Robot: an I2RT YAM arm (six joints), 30 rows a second.
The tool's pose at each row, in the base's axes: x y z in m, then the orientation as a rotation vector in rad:
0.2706 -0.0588 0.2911 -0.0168 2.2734 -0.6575
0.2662 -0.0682 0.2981 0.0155 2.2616 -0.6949
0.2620 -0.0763 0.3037 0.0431 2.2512 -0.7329
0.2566 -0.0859 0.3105 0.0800 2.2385 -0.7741
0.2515 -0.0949 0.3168 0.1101 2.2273 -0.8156
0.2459 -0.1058 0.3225 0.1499 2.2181 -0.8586
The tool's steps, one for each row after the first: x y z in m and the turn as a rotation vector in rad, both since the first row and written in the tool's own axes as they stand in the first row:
0.0004 -0.0122 -0.0028 0.0380 0.0028 0.0115
0.0013 -0.0226 -0.0052 0.0746 0.0067 0.0190
0.0026 -0.0350 -0.0085 0.1168 0.0120 0.0321
0.0039 -0.0467 -0.0115 0.1567 0.0180 0.0398
0.0063 -0.0598 -0.0137 0.1999 0.0294 0.0529

